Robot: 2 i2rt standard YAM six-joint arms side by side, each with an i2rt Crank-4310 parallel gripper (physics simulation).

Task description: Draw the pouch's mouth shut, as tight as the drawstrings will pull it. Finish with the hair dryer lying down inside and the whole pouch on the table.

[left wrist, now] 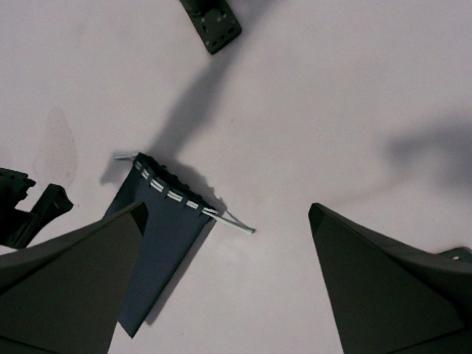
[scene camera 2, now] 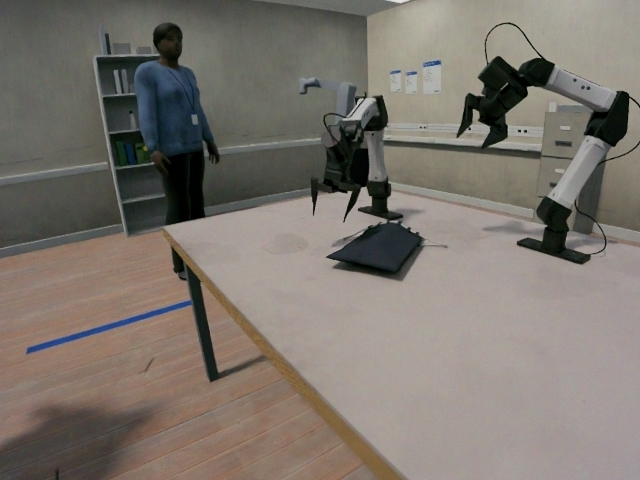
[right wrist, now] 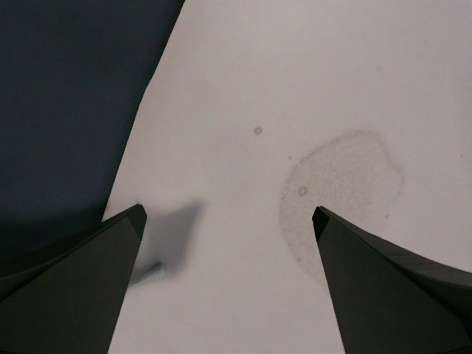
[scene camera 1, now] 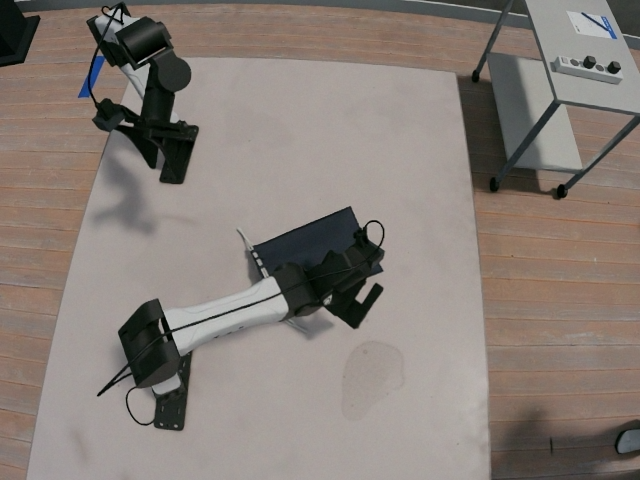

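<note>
The dark navy pouch (scene camera 1: 305, 240) (scene camera 2: 379, 250) (left wrist: 167, 240) (right wrist: 65, 100) lies on the table (scene camera 1: 413, 155) (scene camera 2: 516, 361). Its mouth is wide, with a dark gap along the rim in the left wrist view. One pale drawstring end (scene camera 1: 242, 237) (scene camera 2: 435, 243) (left wrist: 235, 225) sticks out at one mouth corner, the other end (scene camera 1: 295, 325) (scene camera 2: 345, 239) (left wrist: 125, 157) (right wrist: 150, 274) at the opposite corner. The hair dryer does not show. My left gripper (scene camera 2: 471, 142) (left wrist: 228, 206) is open and empty, high above the table. My right gripper (scene camera 2: 329, 217) (right wrist: 229, 209) is open and empty above the table, beside the pouch.
My right arm (scene camera 1: 227, 315) reaches over part of the pouch in scene camera 1. A faint stain (scene camera 1: 372, 379) (scene camera 2: 285, 242) (left wrist: 57, 147) (right wrist: 345, 190) marks the table near the right gripper. A trolley (scene camera 1: 532, 131) stands beyond the table's edge. A person (scene camera 2: 173, 113) stands behind the table.
</note>
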